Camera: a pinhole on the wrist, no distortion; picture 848 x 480 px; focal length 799.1 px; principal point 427.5 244.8 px. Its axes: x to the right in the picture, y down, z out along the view. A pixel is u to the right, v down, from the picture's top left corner.
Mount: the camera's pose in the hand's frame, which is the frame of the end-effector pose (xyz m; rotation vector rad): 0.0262 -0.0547 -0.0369 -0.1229 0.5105 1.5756
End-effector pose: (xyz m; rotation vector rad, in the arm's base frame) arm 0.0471 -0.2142 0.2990 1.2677 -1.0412 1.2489
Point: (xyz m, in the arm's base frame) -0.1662 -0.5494 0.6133
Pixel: 645.1 26.1
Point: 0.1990 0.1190 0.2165
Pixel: behind the camera
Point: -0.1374 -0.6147 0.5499
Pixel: 567.2 154.2
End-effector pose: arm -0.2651 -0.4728 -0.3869 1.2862 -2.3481 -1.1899
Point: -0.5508 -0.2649 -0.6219
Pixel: 308.2 399.0
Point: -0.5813 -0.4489 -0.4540
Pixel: 604.7 47.6
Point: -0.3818 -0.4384 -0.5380
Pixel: 188.7 281.9
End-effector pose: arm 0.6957 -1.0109 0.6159 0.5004 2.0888 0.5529
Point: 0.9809 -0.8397 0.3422
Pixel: 245.7 271.3
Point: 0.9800 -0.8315 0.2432
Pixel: 148.8 178.2
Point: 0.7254 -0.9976 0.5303
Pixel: 262.6 282.2
